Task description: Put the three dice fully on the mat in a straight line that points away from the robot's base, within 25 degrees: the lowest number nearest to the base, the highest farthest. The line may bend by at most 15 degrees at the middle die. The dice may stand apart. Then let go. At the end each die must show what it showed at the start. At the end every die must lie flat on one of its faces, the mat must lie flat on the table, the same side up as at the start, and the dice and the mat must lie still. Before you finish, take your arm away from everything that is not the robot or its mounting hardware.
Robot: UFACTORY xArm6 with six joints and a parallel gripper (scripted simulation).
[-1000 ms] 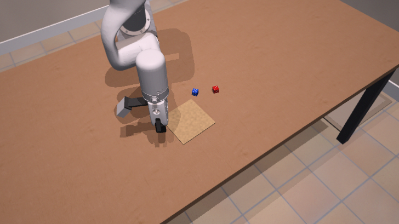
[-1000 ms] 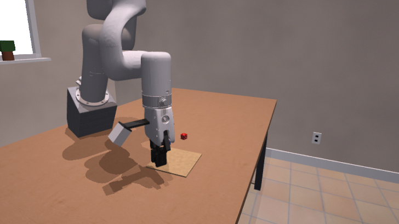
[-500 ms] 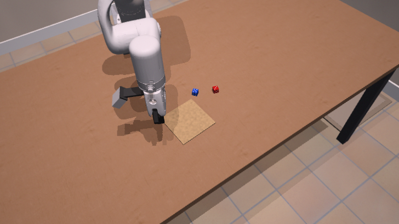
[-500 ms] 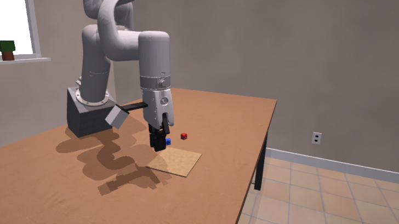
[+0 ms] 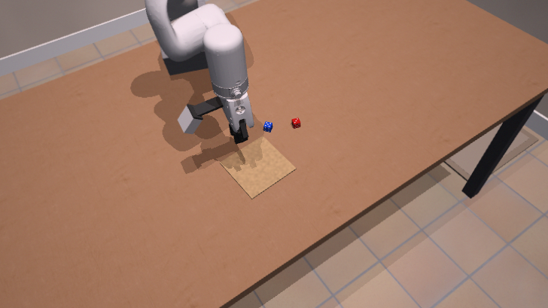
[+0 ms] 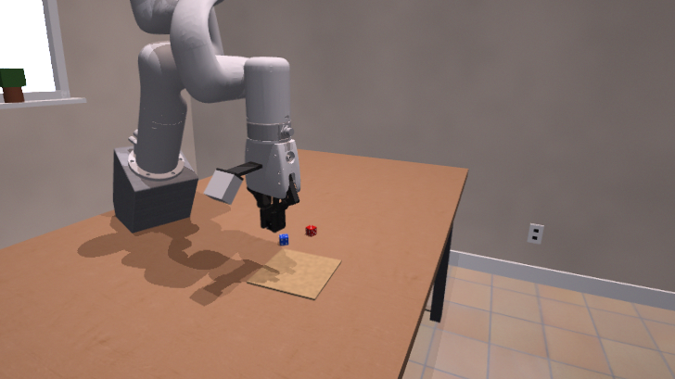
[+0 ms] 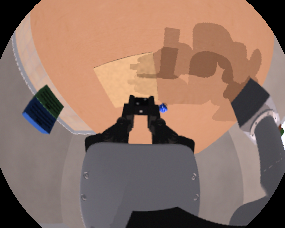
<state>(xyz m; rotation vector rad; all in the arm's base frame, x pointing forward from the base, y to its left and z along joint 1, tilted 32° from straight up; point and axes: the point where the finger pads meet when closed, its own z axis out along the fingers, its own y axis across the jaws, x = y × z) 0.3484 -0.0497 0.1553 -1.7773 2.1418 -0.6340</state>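
Right now my hand is 120 mm above the tan mat, 40 mm short of it and 20 mm to the right of it. From my hand the other things lie so: red die: 190 mm to the left, 110 mm below, 10 mm behind; then black die: 10 mm below; then blue die: 120 mm to the left, 110 mm below, 50 mm behind.
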